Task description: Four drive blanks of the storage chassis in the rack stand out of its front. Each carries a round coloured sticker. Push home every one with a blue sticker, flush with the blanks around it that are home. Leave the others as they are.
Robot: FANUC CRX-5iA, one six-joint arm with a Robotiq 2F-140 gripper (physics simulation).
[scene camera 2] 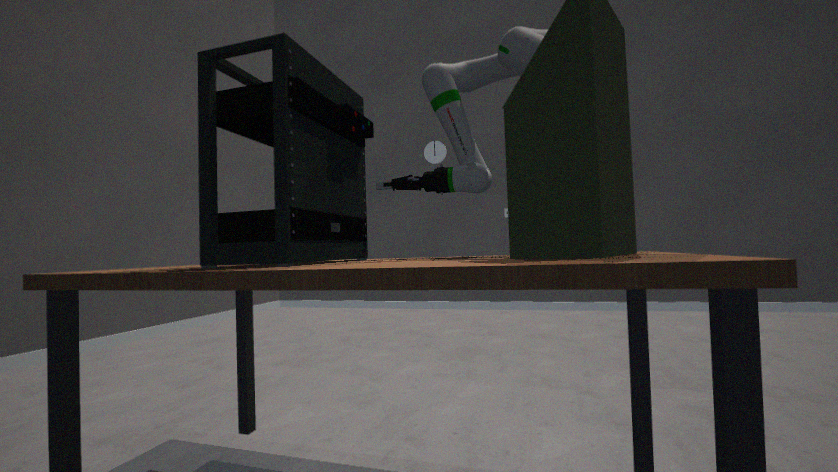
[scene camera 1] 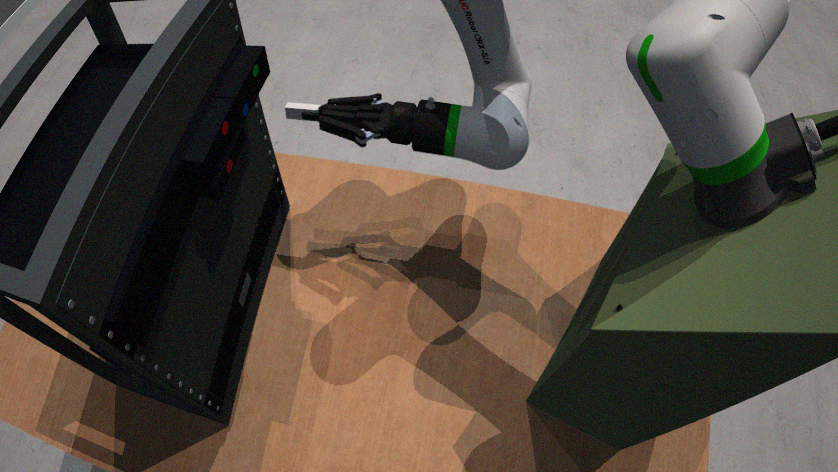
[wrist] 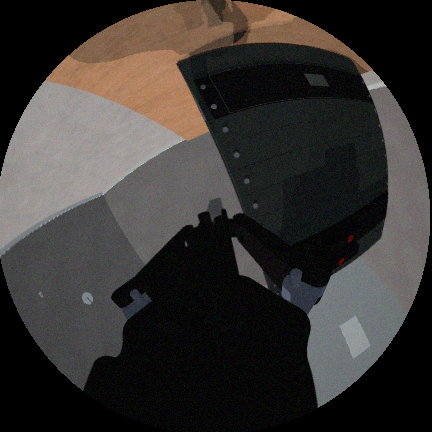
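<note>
The dark storage chassis [scene camera 2: 316, 104] sits high in the rack [scene camera 1: 38, 275] [scene camera 2: 282, 146] [wrist: 280, 52]. Toward one end of its front, drive blanks stand out, with a green sticker [scene camera 1: 255, 70] [scene camera 2: 368, 123], a blue sticker [scene camera 1: 245, 109] [scene camera 2: 363, 126], a red sticker [scene camera 1: 225, 127] [wrist: 350, 238] and another red sticker [scene camera 1: 229, 165] [wrist: 341, 261]. The blue and green stickers do not show in the wrist view. My gripper [scene camera 1: 302, 110] [scene camera 2: 381, 185] [wrist: 216, 206] is shut and empty, its pale fingertips together. It points toward the rack side, apart from the rack and lower than the chassis in scene camera 2.
The rack stands on a wooden table [scene camera 1: 363, 375] [scene camera 2: 410, 277]. A tall green pedestal [scene camera 1: 691, 293] [scene camera 2: 562, 152] carries the arm at the other end of the table. A dark unit with a pale label [scene camera 2: 334, 227] [wrist: 316, 80] sits low in the rack.
</note>
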